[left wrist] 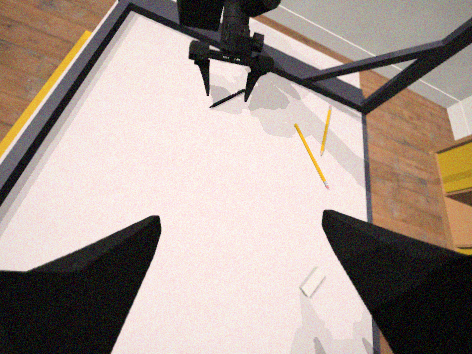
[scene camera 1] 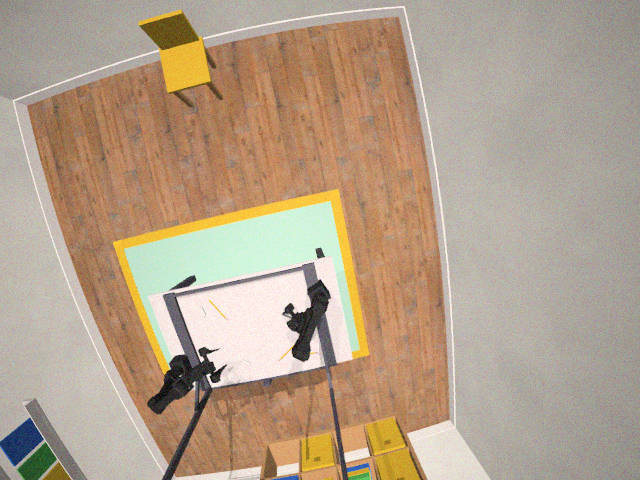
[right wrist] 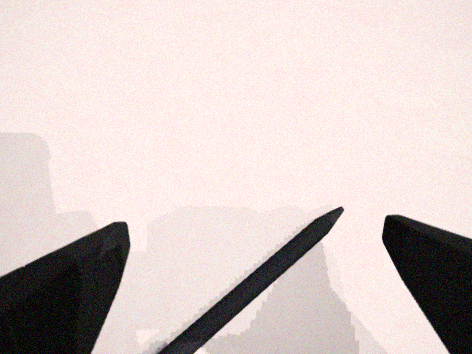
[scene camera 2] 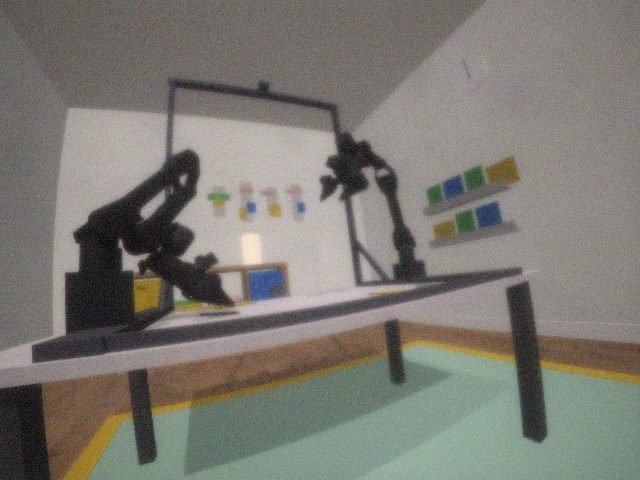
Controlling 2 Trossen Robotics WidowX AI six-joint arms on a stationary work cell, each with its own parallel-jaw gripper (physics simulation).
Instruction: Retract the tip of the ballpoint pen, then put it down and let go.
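Places are measured from the left arm's base along level axes (x left, y back, z up), in millimetres.
Where they show: left gripper, fingertip midpoint: (left wrist: 242, 220) (scene camera 1: 223, 356) (scene camera 2: 329, 201); right gripper, fingertip midpoint: (left wrist: 227, 99) (scene camera 1: 286, 318) (right wrist: 257, 230) (scene camera 2: 227, 305); left arm's base, link origin: (scene camera 1: 178, 369); right arm's base, link origin: (scene camera 1: 319, 296).
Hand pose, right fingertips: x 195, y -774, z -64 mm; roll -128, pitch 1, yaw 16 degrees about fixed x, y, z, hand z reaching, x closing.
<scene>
Each offset is from my right fingertips to the top centre of the thing.
The ballpoint pen {dx -4, dy -21, dz -14 mm} (left wrist: 225, 100) (right wrist: 250, 287) is dark and slim and lies slantwise on the white table. In the right wrist view its tapered end points to the upper right, and I see no thin point beyond the taper; its other end runs out of view at the bottom. My right gripper (left wrist: 227, 99) (right wrist: 257, 230) is open, low over the table, with a finger on each side of the pen and a gap between each finger and the pen. My left gripper (scene camera 1: 222, 358) (scene camera 2: 333, 198) (left wrist: 242, 220) is open and empty, held high above the table.
Two yellow pencils {dx -251, dy +47, dz -16 mm} (left wrist: 311, 156) {dx -292, dy -54, dz -15 mm} (left wrist: 326, 131) lie near the pen, and another pencil {dx +140, dy +422, dz -15 mm} (scene camera 1: 217, 310) lies at the table's upper left. A small white block {dx -278, dy +344, dz -11 mm} (left wrist: 313, 282) lies below the left gripper's fingers. A dark frame post (scene camera 2: 169, 124) stands at the table's edge.
</scene>
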